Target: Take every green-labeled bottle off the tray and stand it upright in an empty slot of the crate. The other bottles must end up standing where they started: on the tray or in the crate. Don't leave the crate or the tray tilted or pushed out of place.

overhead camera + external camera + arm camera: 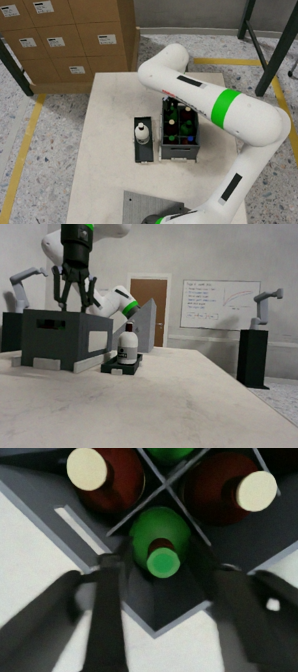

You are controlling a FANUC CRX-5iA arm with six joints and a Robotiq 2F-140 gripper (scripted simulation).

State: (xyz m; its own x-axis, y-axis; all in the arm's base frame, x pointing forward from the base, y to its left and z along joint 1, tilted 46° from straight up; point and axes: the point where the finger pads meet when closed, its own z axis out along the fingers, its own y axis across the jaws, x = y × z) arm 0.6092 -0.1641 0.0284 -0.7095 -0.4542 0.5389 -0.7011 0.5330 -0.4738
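The dark crate lies 90 mm behind my hand, 30 mm to the right of it and 80 mm below it. Also, from my hand: white-labeled bottle: 90 mm behind, 170 mm to the left, 80 mm below; dark tray: 90 mm behind, 160 mm to the left, 150 mm below.
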